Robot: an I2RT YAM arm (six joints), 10 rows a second.
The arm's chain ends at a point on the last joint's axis. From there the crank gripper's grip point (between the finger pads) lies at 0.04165 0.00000 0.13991 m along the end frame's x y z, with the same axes.
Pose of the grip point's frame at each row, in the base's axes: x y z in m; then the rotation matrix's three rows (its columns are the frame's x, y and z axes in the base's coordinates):
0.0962 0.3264 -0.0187; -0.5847 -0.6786 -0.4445; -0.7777 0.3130 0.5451; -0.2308 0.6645 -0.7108
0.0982 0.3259 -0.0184; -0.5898 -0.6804 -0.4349; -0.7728 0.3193 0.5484; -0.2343 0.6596 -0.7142
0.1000 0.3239 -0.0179; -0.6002 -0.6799 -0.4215; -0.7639 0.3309 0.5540; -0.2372 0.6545 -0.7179
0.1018 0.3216 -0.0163; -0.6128 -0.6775 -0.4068; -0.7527 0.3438 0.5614; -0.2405 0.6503 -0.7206
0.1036 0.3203 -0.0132; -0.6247 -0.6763 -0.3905; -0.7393 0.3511 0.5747; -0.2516 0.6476 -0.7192
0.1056 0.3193 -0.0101; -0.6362 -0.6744 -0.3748; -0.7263 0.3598 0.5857; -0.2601 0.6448 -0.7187
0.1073 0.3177 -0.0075; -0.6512 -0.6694 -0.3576; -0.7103 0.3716 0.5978; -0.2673 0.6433 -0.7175
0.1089 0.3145 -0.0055; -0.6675 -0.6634 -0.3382; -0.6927 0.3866 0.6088; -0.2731 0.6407 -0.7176
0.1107 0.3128 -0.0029; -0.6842 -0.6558 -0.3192; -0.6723 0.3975 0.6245; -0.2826 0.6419 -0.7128
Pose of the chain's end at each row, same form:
0.1827 0.2825 0.0904; -0.5847 -0.6786 -0.4445; -0.7777 0.3130 0.5451; -0.2308 0.6645 -0.7108
0.1836 0.2814 0.0913; -0.5898 -0.6804 -0.4349; -0.7728 0.3193 0.5484; -0.2343 0.6596 -0.7142
0.1840 0.2782 0.0924; -0.6002 -0.6799 -0.4215; -0.7639 0.3309 0.5540; -0.2372 0.6545 -0.7179
0.1842 0.2744 0.0945; -0.6128 -0.6775 -0.4068; -0.7527 0.3438 0.5614; -0.2405 0.6503 -0.7206
0.1843 0.2707 0.0979; -0.6247 -0.6763 -0.3905; -0.7393 0.3511 0.5747; -0.2516 0.6476 -0.7192
0.1845 0.2676 0.1013; -0.6362 -0.6744 -0.3748; -0.7263 0.3598 0.5857; -0.2601 0.6448 -0.7187
0.1845 0.2636 0.1040; -0.6512 -0.6694 -0.3576; -0.7103 0.3716 0.5978; -0.2673 0.6433 -0.7175
0.1840 0.2582 0.1063; -0.6675 -0.6634 -0.3382; -0.6927 0.3866 0.6088; -0.2731 0.6407 -0.7176
0.1839 0.2534 0.1086; -0.6842 -0.6558 -0.3192; -0.6723 0.3975 0.6245; -0.2826 0.6419 -0.7128

